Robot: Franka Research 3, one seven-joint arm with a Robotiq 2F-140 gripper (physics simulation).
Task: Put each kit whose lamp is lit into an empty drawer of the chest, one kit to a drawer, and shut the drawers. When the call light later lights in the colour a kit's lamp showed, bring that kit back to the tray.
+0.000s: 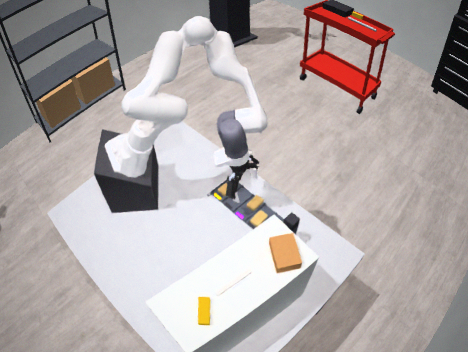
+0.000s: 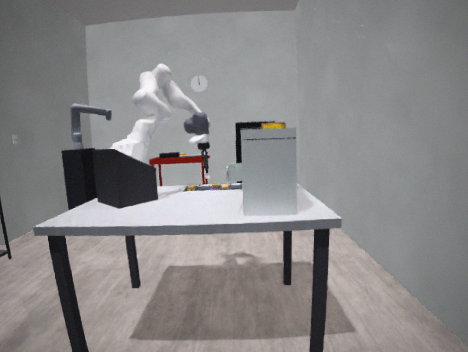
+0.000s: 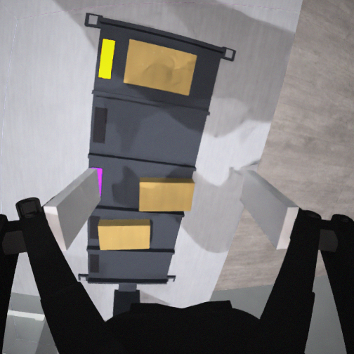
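Note:
A dark tray [image 1: 240, 202] [image 3: 150, 132] lies on the table with several compartments. One end compartment holds a tan kit [image 1: 223, 189] [image 3: 160, 67] beside a lit yellow lamp [image 1: 218, 196] [image 3: 107, 59]. Another kit [image 1: 255, 202] [image 3: 166, 195] shares its compartment with a lit magenta lamp [image 1: 239, 215] [image 3: 99, 181], partly hidden by a finger. A third kit [image 1: 259, 218] [image 3: 124, 234] lies beside an unlit lamp. The white chest [image 1: 240, 295] [image 2: 270, 175] stands past the tray; its drawer fronts are hidden. My gripper [image 1: 243, 182] [image 2: 206, 172] [image 3: 171, 184] is open and empty above the tray.
On the chest top are an orange-brown box [image 1: 285, 252], a yellow block [image 1: 204, 310] and a thin pale stick [image 1: 234, 282]. A black upright block [image 1: 291, 222] stands near the tray's chest end. A red cart [image 1: 345, 77] stands off the table. No call light can be made out.

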